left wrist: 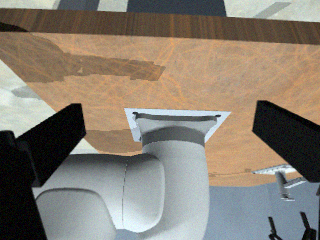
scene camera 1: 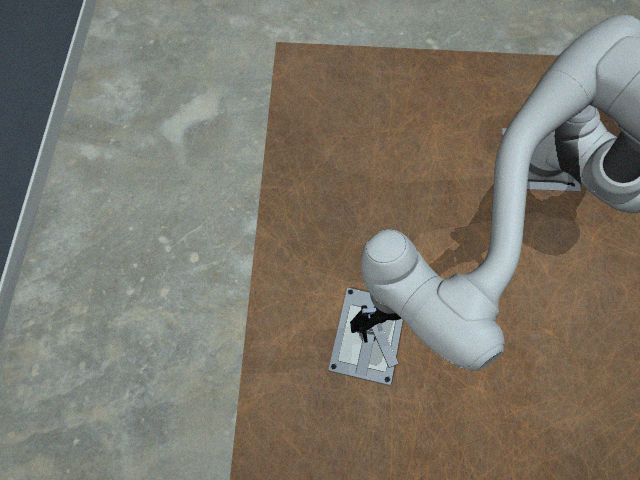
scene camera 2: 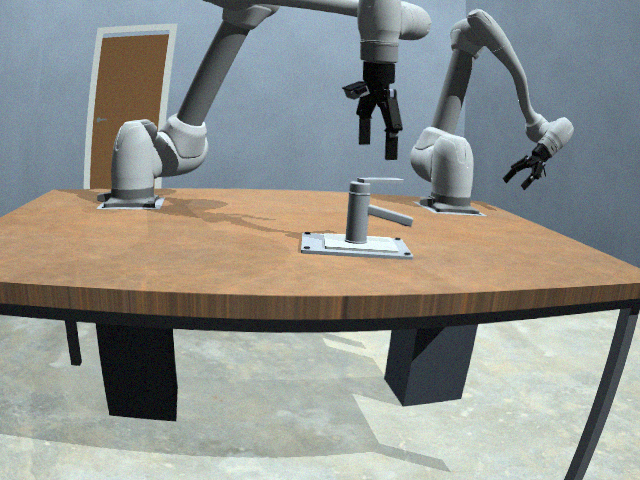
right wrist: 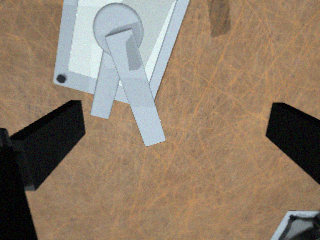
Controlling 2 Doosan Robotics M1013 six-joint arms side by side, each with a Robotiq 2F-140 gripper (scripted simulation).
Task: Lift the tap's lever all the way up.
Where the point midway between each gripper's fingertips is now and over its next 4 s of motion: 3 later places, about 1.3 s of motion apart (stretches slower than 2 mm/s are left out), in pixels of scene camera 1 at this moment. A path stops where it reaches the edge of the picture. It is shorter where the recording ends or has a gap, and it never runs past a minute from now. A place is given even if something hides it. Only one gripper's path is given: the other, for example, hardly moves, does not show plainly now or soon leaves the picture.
The right gripper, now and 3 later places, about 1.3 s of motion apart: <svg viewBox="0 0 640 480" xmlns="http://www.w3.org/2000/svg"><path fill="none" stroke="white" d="M396 332L393 350L391 354L390 356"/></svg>
